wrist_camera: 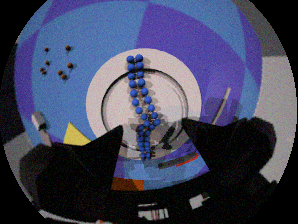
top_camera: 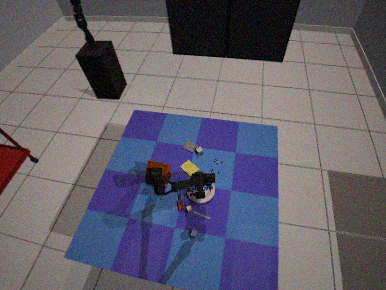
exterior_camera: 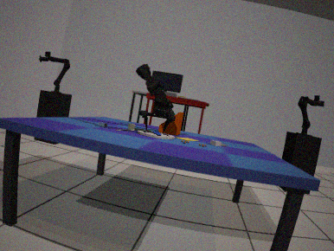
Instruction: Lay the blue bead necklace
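Right now my gripper tip is 10 mm to the right of the round white bead board and 10 mm above it. From my gripper tip the other things lie so: red-handled tool 120 mm behind, 110 mm to the right, 20 mm below; yellow card 100 mm behind, 180 mm to the left, 20 mm below; thin pale stick 30 mm ahead, 170 mm to the right, 20 mm below.
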